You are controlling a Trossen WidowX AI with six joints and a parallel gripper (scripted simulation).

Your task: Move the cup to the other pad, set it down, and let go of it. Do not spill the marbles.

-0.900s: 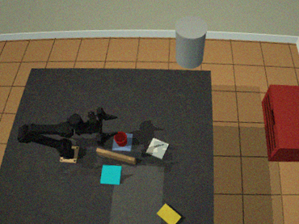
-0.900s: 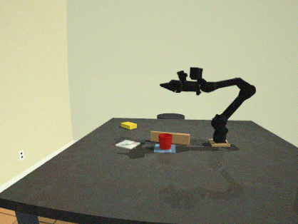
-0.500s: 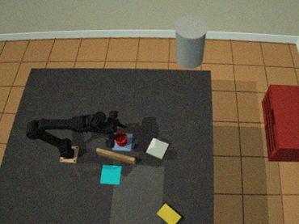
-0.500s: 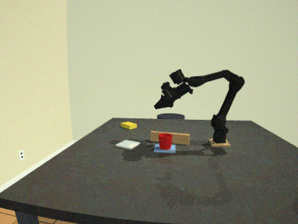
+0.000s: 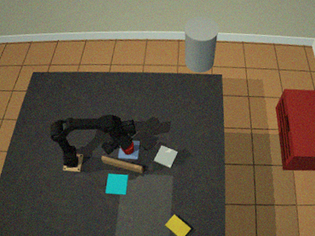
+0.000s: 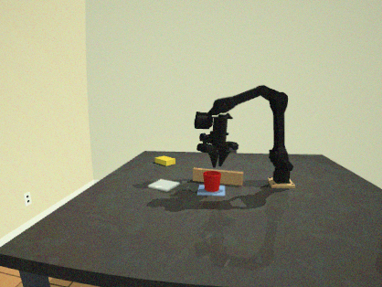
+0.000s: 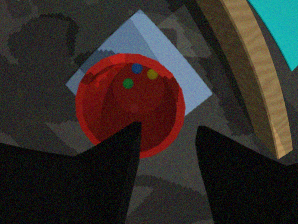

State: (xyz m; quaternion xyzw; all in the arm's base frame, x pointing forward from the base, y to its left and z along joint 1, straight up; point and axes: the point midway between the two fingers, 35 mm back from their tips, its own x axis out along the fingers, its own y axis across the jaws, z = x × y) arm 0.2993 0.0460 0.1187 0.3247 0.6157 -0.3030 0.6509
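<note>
Now: the red cup 20 mm ahead of my gripper tip, 10 mm to the left of it and 60 mm below it. Round my gripper tip: light blue pad (20 mm ahead, 20 mm to the left, 110 mm below); then wooden bar (10 mm behind, 80 mm to the right, 80 mm below); then cyan pad (40 mm behind, 180 mm to the right, 110 mm below).
</note>
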